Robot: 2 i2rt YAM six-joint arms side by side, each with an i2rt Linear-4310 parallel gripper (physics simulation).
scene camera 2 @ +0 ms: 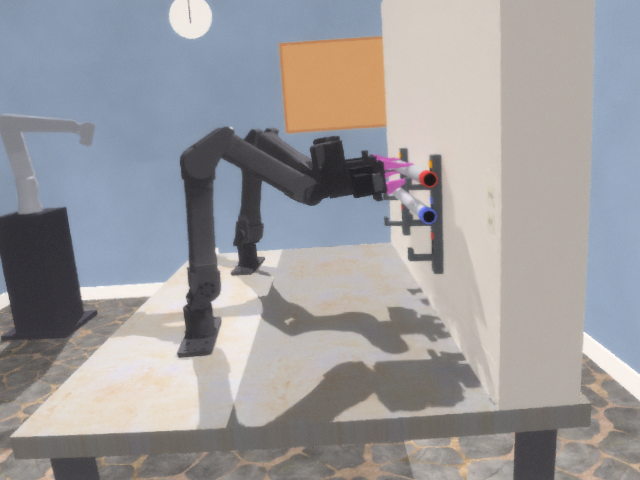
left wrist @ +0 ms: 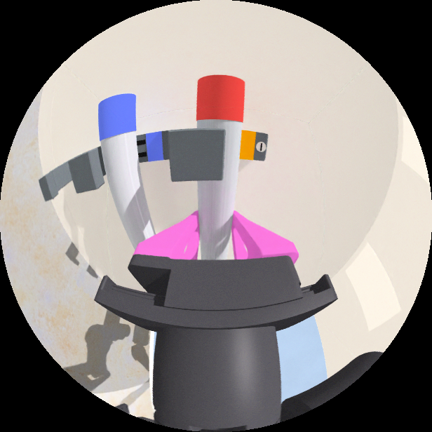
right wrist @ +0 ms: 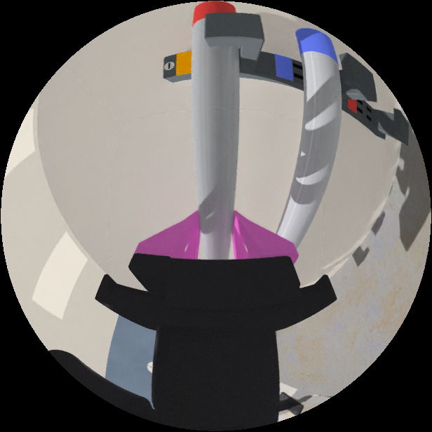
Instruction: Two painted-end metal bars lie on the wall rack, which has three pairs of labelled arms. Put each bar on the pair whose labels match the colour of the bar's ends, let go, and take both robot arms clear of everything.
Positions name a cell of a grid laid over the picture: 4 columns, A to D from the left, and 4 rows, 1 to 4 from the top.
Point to a blue-ended bar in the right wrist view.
C2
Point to a pale wall block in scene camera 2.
D1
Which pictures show the right gripper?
Scene camera 2 and the right wrist view only.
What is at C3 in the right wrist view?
The right gripper.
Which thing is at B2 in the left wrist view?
A blue-ended bar.
